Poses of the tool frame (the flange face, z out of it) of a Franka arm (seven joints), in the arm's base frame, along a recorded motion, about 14 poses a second.
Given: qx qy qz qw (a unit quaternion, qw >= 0); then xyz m.
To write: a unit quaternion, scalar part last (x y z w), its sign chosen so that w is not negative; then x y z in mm. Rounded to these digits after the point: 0 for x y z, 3 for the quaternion.
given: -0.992, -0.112, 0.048, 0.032, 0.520, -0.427, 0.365
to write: -0.992, -0.112, 0.048, 0.032, 520, -427, 365
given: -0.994, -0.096, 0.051, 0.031, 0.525, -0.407, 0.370
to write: -0.994, -0.096, 0.051, 0.031, 525, -407, 370
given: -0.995, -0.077, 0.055, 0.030, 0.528, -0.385, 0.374
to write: -0.995, -0.077, 0.055, 0.030, 528, -385, 374
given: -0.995, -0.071, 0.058, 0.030, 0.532, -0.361, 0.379
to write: -0.995, -0.071, 0.058, 0.030, 532, -361, 379
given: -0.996, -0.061, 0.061, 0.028, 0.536, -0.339, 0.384
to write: -0.996, -0.061, 0.061, 0.028, 536, -339, 384
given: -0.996, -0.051, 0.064, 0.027, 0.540, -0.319, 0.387
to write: -0.996, -0.051, 0.064, 0.027, 540, -319, 387
